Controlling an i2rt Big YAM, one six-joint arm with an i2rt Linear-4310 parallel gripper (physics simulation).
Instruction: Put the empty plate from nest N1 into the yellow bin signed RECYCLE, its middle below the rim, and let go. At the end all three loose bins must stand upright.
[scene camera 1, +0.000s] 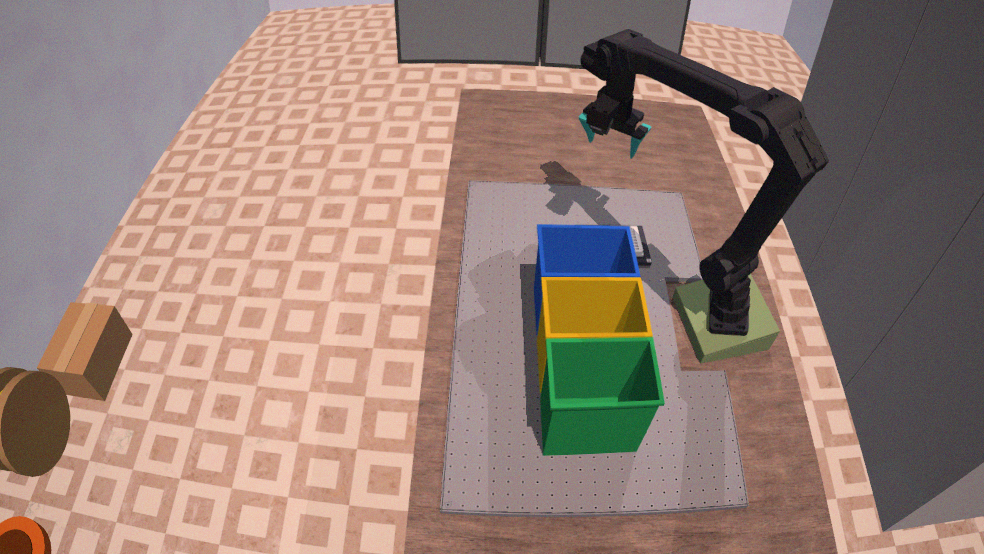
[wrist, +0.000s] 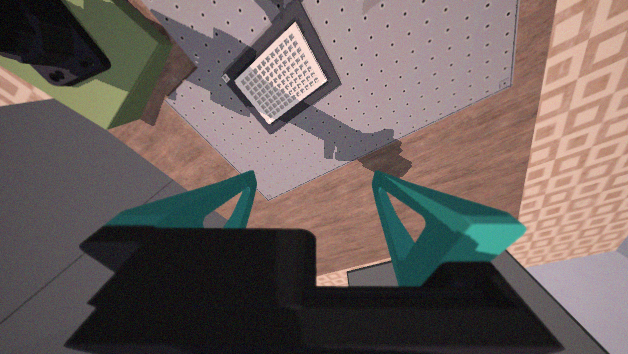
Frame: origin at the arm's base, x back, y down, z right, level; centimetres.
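Seen in the pictures: gripper, fingertip midpoint: (scene camera 1: 611, 149) (wrist: 314, 177); arm's base, link origin: (scene camera 1: 728, 311) (wrist: 47, 29).
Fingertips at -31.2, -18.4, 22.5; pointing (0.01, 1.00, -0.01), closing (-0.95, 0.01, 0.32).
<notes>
Offsets run from my fingertips to a thing's middle, as dx, dy, dz. Level surfaces: height alone.
The white plate @[+4.0, +20.1, -6.5] (scene camera 1: 637, 242) (wrist: 285, 75), with a grid of wells, sits in a dark nest (scene camera 1: 647, 258) (wrist: 330, 74) on the grey perforated board. In the scene view it lies right of the blue bin, which hides part of it. The yellow bin @[+2.1, +13.1, -40.2] (scene camera 1: 596, 307) stands upright between the blue bin @[-1.2, +13.1, -27.4] (scene camera 1: 586, 251) and the green bin @[+5.4, +13.1, -53.1] (scene camera 1: 603, 430), both upright too; no sign on it is readable. My gripper (scene camera 1: 611, 148) (wrist: 314, 177) is open and empty, high above the far part of the table, beyond the board's far edge and away from the plate.
The perforated board @[dy +22.0] (scene camera 1: 585, 481) (wrist: 430, 55) lies on the brown wooden table top @[dy +23.3] (scene camera 1: 523, 130) (wrist: 470, 130). The arm stands on a green base block (scene camera 1: 747, 347) (wrist: 100, 107) at the right. A tall grey cabinet (scene camera 1: 908, 206) rises beyond the table's right edge. The three bins stand close together in a row.
</notes>
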